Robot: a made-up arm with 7 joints.
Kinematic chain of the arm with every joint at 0, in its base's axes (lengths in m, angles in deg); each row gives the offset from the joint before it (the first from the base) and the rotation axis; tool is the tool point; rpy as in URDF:
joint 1: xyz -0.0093 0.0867 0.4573 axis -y
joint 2: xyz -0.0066 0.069 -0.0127 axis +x
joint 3: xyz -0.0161 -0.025 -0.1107 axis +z
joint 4: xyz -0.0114 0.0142 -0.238 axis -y
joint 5: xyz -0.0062 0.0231 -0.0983 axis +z
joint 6: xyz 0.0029 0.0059 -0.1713 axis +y
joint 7: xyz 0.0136 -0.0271 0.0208 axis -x
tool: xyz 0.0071 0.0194 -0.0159 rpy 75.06 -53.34 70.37
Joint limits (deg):
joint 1: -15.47..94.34
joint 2: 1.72..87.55
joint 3: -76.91..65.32
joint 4: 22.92..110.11
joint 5: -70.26..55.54
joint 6: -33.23..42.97
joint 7: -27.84..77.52
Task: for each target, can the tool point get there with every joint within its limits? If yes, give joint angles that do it. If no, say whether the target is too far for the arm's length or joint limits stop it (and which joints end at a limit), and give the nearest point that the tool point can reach.
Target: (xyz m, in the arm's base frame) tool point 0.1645 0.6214 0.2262
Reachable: yes | joints 4.21 58.08 19.52 47.00 -0.91 -22.96 60.75
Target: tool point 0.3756 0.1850 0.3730
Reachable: yes | joints 50.18 36.88 -40.62 101.70 -42.00 11.11 16.80
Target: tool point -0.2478 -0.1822 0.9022
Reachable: no: joint limits stop it (at a limit: joint 1, joint 2, joint 4, joint 5, joint 6, joint 7) | nearest point 0.2156 0.0050 0.6617 | short by 0.555 m
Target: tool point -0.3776 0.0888 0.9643
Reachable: no: joint limits stop it (at a limit: joint 1, joint 2, joint 4, joint 5, joint 6) | nearest point -0.1126 0.3855 0.6367 | short by 0.515 m
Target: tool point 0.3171 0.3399 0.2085
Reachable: yes | joints 26.28 51.90 -39.48 84.67 -33.18 -23.66 9.33
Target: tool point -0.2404 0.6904 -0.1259
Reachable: no: too far | nearest point -0.1368 0.5703 -0.0122 | short by 0.195 m
